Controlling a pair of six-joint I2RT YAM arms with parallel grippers.
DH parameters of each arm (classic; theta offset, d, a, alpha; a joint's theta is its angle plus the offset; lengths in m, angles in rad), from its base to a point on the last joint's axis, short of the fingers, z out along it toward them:
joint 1: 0 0.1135 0.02 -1.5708
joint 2: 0 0 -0.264 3.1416
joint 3: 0.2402 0 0.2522 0
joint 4: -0.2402 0 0.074 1.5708
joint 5: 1.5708 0 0 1.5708
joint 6: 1.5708 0.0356 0 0
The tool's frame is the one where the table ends.
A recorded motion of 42 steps. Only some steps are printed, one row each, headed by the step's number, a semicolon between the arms.
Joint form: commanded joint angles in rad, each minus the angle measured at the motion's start. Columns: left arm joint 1, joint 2, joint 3, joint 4, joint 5, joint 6; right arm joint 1, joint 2, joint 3, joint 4, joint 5, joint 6.
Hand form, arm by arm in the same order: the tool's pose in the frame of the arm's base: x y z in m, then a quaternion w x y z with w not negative. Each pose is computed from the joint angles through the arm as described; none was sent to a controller.
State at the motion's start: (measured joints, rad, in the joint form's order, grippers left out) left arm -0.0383 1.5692 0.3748 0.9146 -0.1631 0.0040; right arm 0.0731 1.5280 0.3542 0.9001 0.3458 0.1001
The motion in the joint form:
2: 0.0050 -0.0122 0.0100 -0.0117 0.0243 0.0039; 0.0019 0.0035 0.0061 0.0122 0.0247 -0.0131
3: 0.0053 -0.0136 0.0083 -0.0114 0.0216 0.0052; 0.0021 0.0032 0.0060 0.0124 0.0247 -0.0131
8: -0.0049 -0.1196 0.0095 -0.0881 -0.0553 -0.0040; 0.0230 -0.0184 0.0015 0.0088 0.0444 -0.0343
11: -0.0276 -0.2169 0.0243 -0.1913 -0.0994 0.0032; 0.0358 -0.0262 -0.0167 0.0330 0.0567 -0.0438
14: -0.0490 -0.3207 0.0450 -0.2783 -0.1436 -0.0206; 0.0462 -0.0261 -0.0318 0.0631 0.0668 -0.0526
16: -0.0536 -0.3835 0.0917 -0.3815 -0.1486 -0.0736; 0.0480 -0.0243 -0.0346 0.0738 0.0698 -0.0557
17: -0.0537 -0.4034 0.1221 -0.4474 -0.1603 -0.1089; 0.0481 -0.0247 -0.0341 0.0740 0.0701 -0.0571
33: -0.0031 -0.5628 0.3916 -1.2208 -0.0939 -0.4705; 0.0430 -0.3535 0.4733 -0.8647 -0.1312 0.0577
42: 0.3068 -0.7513 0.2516 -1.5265 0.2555 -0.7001; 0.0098 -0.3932 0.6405 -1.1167 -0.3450 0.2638
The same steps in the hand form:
2: 0.2721 -0.0041 0.1459 0.60498 -0.02564 0.79441 0.04749; 0.2640 0.0069 0.1475 0.60932 0.11702 0.77822 -0.09699
3: 0.2716 -0.0039 0.1459 0.60489 -0.02606 0.79437 0.04905; 0.2640 0.0070 0.1476 0.60948 0.11697 0.77811 -0.09689
8: 0.2650 -0.0037 0.1646 0.61587 -0.05043 0.78289 0.07241; 0.2617 0.0116 0.1514 0.61411 0.10758 0.77497 -0.10349
11: 0.2591 -0.0078 0.1816 0.61874 -0.05287 0.77926 0.08442; 0.2577 0.0141 0.1511 0.61915 0.10386 0.77112 -0.10599
14: 0.2521 -0.0113 0.2033 0.63373 -0.07011 0.76566 0.08509; 0.2547 0.0162 0.1504 0.62453 0.10091 0.76689 -0.10798
16: 0.2506 -0.0121 0.2220 0.63819 -0.09059 0.76148 0.06822; 0.2543 0.0165 0.1504 0.62664 0.10052 0.76508 -0.10896
17: 0.2509 -0.0118 0.2297 0.63331 -0.10672 0.76393 0.06278; 0.2544 0.0165 0.1507 0.62697 0.10014 0.76480 -0.10938
33: 0.2238 -0.0002 0.2803 0.49861 -0.24375 0.83173 -0.01402; 0.2714 0.0240 0.2968 0.59177 0.07981 0.80212 -0.00583
42: 0.1623 0.0412 0.2396 0.35635 -0.41431 0.82866 -0.12119; 0.2613 0.0217 0.3397 0.55634 0.11525 0.81321 0.12606

